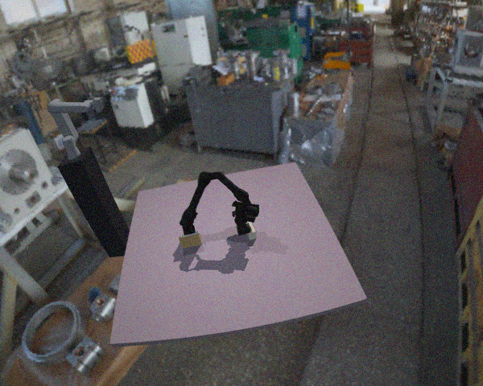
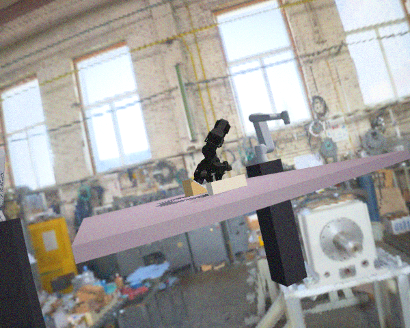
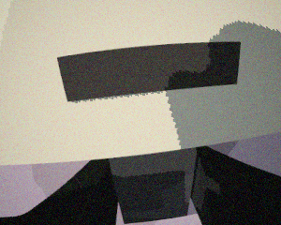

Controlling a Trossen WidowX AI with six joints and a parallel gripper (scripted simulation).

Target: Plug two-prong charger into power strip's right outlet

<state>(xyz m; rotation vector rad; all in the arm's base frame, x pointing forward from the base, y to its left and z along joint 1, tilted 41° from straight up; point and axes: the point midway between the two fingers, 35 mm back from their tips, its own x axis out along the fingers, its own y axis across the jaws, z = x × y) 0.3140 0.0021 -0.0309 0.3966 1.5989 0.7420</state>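
Right now my gripper tip is 2 cm short of the black two-prong charger and 1 cm below it.
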